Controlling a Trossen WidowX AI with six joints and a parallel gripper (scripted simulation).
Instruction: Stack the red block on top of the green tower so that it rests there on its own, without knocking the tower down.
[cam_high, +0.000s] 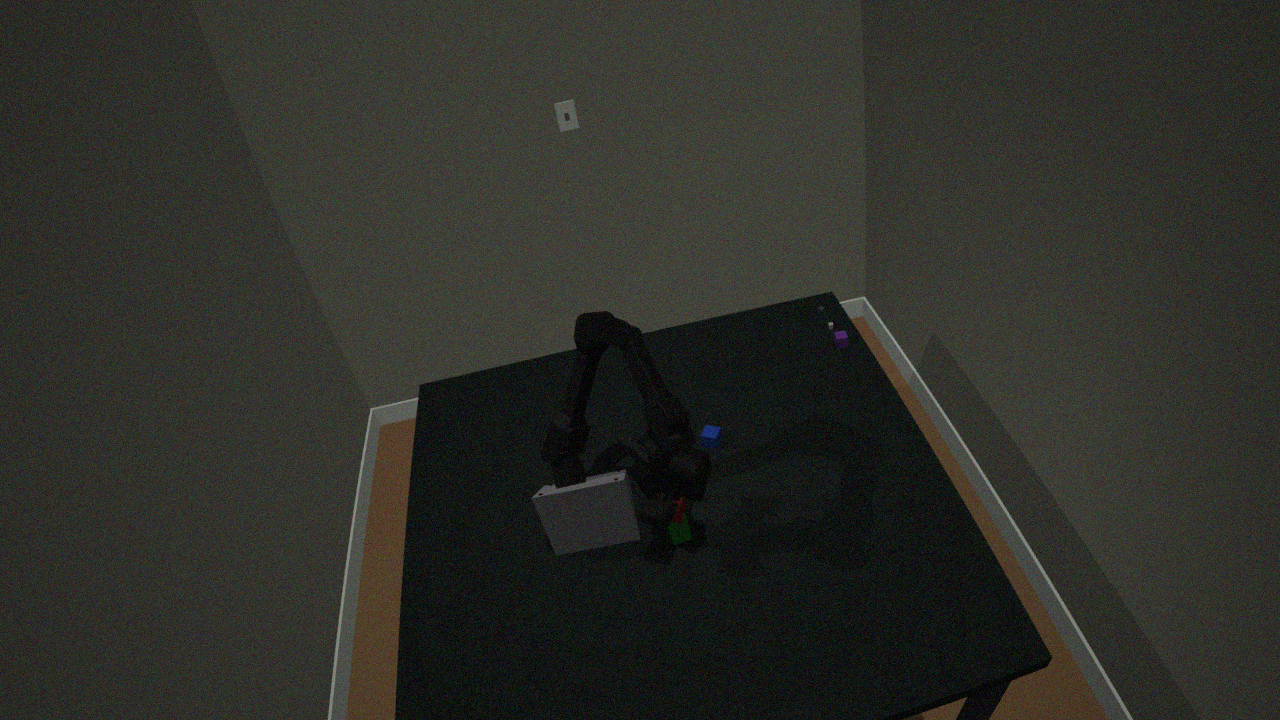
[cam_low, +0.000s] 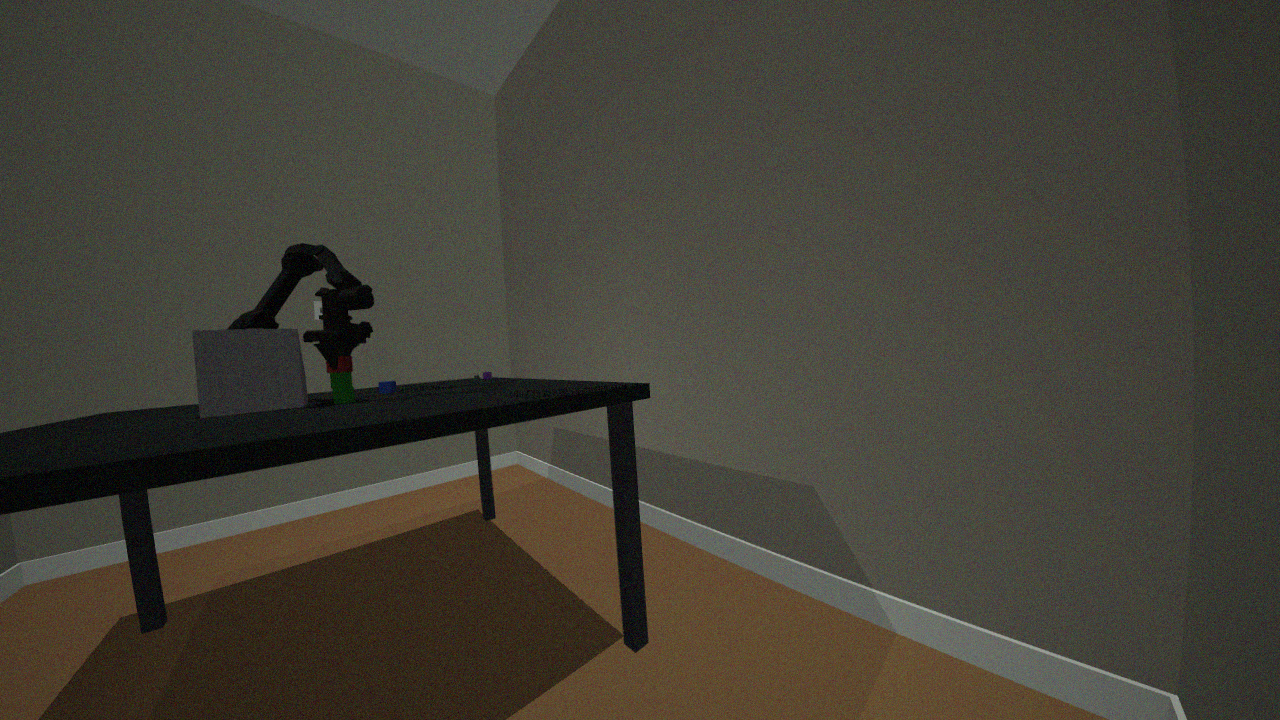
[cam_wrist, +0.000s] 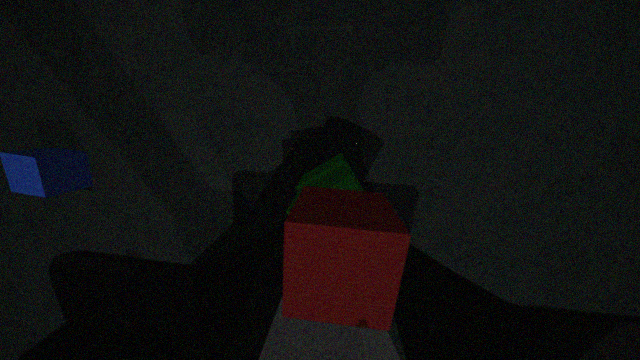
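Right now the red block is 1 cm above my gripper tip. Round my gripper tip: blue block (16 cm ahead, 25 cm to the left, 7 cm below); small yellow block (2 cm ahead, 27 cm to the left, 8 cm below); purple block (62 cm ahead, 45 cm to the left, 8 cm below).
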